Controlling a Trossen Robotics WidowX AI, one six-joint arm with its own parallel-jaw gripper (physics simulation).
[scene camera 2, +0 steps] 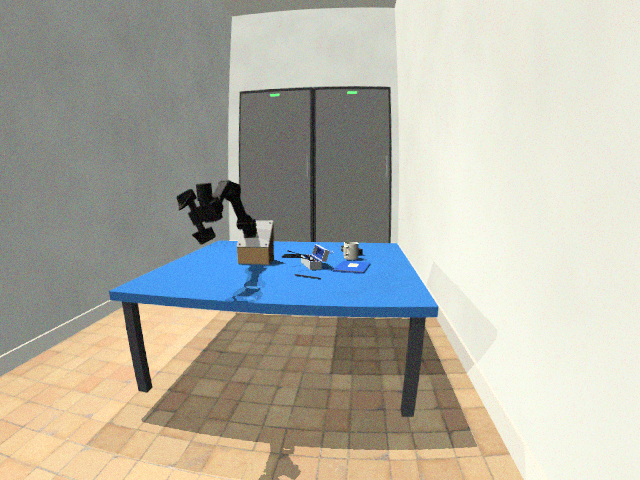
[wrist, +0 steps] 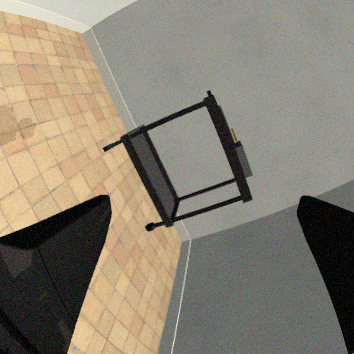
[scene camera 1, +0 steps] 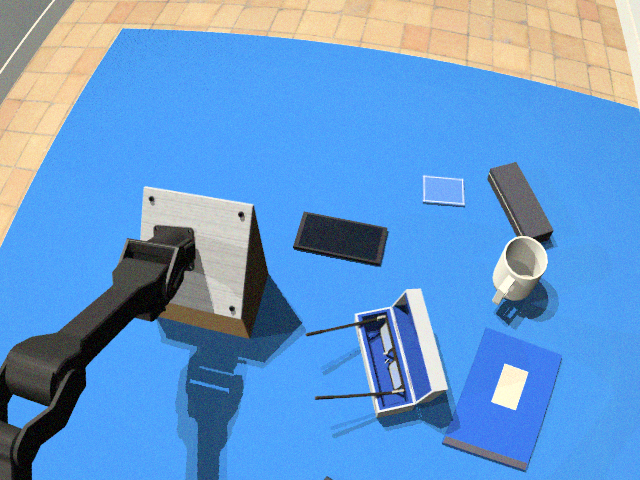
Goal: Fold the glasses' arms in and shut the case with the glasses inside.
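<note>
The glasses case is open on the blue table, white outside and blue inside. Its lid is tilted up on the right side in scene camera 1. The glasses sit with their lenses inside the tray, near the hinge side. Both thin dark arms are unfolded, nearly parallel, and stick out over the tray's left wall, above the table. My gripper is open and empty, raised left of the robot's base, well away from the case. It does not show in scene camera 1.
A black phone-like slab lies above-left of the case. A mug, a dark box, a blue book and a pale-edged card lie to the right. A pen lies nearer the front. A wedge-shaped base holds the arm.
</note>
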